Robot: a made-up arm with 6 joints. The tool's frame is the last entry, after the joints. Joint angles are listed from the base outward.
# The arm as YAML. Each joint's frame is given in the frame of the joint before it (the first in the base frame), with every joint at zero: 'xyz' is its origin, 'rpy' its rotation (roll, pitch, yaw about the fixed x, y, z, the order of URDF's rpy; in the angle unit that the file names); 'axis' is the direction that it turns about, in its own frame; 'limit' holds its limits. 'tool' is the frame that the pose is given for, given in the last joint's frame.
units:
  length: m
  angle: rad
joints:
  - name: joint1
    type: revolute
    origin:
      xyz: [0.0, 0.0, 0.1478]
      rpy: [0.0, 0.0, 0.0]
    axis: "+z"
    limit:
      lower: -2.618
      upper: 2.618
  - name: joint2
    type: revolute
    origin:
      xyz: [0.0, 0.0, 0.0]
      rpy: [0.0, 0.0, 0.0]
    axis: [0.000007, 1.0, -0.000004]
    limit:
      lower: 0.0
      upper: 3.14
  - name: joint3
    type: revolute
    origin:
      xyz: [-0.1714, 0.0, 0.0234]
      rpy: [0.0, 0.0, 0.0]
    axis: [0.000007, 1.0, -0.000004]
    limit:
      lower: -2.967
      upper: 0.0
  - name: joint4
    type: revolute
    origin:
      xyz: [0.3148, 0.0, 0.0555]
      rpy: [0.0, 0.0, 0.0]
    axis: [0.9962, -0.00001, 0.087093]
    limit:
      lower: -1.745
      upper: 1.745
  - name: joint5
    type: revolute
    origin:
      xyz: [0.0, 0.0, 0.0]
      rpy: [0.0, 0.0, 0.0]
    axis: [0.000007, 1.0, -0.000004]
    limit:
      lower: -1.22
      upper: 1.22
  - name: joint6
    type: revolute
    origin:
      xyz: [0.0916, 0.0, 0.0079]
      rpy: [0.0, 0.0, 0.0]
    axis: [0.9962, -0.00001, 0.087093]
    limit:
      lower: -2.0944
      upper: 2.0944
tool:
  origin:
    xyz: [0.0, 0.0, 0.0]
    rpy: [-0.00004, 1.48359, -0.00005]
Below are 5 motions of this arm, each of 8 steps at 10 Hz.
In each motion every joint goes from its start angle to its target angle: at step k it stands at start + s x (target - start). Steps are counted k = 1, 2, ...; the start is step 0. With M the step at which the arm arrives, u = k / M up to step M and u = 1 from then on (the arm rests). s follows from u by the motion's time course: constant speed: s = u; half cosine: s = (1 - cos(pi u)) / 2; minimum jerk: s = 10 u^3 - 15 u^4 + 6 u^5.
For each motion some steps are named. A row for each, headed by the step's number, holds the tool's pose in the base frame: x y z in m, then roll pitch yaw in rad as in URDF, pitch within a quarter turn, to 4 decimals.
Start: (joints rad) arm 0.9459 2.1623 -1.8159 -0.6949 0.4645 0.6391
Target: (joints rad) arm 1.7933 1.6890 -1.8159 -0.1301 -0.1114 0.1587
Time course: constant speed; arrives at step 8
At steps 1, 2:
1: 0.2670 0.4259 0.2027 -2.9022 1.0448 -2.0738
2: 0.2151 0.4528 0.2359 -2.9494 1.1527 -1.9557

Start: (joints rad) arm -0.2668 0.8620 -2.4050 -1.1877 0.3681 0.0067
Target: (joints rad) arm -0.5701 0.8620 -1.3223 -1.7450 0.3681 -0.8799
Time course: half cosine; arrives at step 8
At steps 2, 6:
2: -0.0780 -0.0082 0.6971 -0.1526 0.3801 -1.7508
6: 0.1509 -0.1258 0.5789 -0.8147 -0.4046 -2.9319

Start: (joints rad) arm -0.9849 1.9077 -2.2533 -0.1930 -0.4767 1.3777
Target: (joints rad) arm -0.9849 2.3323 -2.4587 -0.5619 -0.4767 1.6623
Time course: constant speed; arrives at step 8
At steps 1, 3, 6, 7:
1: 0.2446 -0.3506 0.5185 0.6439 0.3162 0.3611
3: 0.2629 -0.3713 0.4884 0.7020 0.3670 0.3990
6: 0.2877 -0.3990 0.4386 0.8017 0.4370 0.4678
7: 0.2952 -0.4072 0.4209 0.8384 0.4583 0.4940

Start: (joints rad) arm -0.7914 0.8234 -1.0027 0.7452 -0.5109 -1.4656
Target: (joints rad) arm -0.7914 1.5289 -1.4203 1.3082 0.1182 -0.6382
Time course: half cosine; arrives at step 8
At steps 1, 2, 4, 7, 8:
1: 0.1731 -0.2175 0.4500 -0.6310 0.8223 -1.9744
2: 0.1888 -0.2301 0.4402 -0.6220 0.9519 -1.8596
4: 0.2399 -0.2645 0.4018 0.0194 1.3488 -0.9435
7: 0.3024 -0.2941 0.3415 1.6341 0.9506 0.9214
8: 0.3072 -0.2959 0.3363 1.6538 0.8949 0.9585

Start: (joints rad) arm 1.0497 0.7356 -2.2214 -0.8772 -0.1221 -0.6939
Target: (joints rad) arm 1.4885 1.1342 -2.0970 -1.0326 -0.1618 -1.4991
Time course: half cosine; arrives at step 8
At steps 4, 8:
4: -0.0137 -0.0084 0.7044 -0.1063 -0.1827 -0.7575
8: -0.0026 0.1222 0.6856 -0.1573 -0.4314 -0.9720

